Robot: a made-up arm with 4 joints. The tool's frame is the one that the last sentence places.
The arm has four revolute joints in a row. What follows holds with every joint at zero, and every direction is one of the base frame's.
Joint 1 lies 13.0 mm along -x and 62.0 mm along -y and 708.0 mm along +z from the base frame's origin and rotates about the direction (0.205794, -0.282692, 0.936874).
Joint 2 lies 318.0 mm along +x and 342.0 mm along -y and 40.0 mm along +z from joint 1 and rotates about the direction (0.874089, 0.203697, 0.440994).
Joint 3 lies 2.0 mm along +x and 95.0 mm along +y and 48.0 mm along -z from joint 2 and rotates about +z.
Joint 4 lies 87.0 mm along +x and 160.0 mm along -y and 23.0 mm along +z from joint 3 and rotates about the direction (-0.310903, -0.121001, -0.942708).
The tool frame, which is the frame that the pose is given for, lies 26.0 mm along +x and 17.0 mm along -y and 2.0 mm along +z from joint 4; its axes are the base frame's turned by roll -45.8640, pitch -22.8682 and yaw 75.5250 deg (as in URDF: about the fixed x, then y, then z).
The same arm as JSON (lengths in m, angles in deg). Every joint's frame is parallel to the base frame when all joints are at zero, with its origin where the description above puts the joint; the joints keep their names.
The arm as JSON. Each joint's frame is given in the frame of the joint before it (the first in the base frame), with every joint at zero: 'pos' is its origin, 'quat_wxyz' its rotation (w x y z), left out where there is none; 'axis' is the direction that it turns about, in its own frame. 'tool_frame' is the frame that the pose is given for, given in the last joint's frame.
{
  "length_unit": "m",
  "angle_unit": "deg",
  "joints": [
    {
      "joint": "joint 1",
      "pos": [
        -0.013,
        -0.062,
        0.708
      ],
      "axis": [
        0.205794,
        -0.282692,
        0.936874
      ]
    },
    {
      "joint": "joint 2",
      "pos": [
        0.318,
        -0.342,
        0.04
      ],
      "axis": [
        0.874089,
        0.203697,
        0.440994
      ]
    },
    {
      "joint": "joint 3",
      "pos": [
        0.002,
        0.095,
        -0.048
      ],
      "axis": [
        0.0,
        0.0,
        1.0
      ]
    },
    {
      "joint": "joint 4",
      "pos": [
        0.087,
        -0.16,
        0.023
      ],
      "axis": [
        -0.310903,
        -0.121001,
        -0.942708
      ]
    }
  ],
  "tool_frame": {
    "pos": [
      0.026,
      -0.017,
      0.002
    ],
    "quat_wxyz": [
      0.760929,
      -0.190112,
      -0.378209,
      0.491734
    ]
  }
}

